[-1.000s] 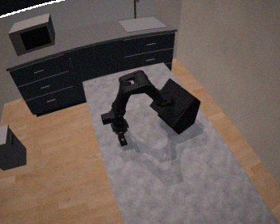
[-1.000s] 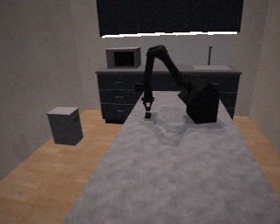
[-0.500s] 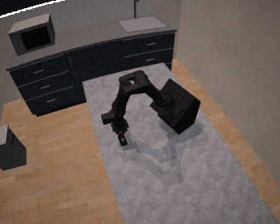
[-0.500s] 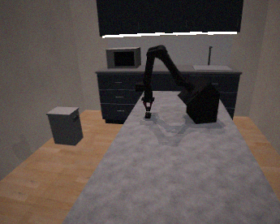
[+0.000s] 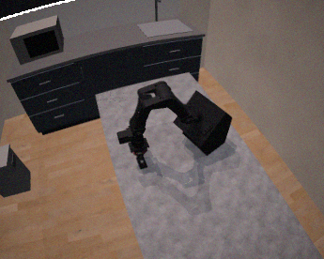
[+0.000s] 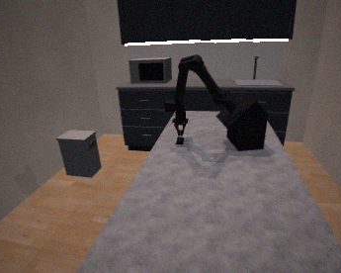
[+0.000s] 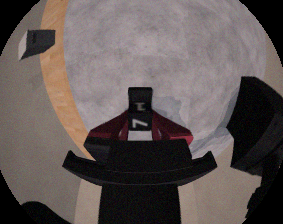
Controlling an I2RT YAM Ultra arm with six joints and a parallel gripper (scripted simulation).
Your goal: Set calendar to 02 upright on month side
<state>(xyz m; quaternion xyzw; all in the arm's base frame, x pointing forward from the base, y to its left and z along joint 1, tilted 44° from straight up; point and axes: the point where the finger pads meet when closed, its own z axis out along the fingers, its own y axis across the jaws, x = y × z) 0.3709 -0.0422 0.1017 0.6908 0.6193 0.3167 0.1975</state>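
Now: hand 20 mm to the right of the dark tray and 60 mm above it. The rest, counted from my hand: dark calendar cube 40 mm to the left, 40 mm below.
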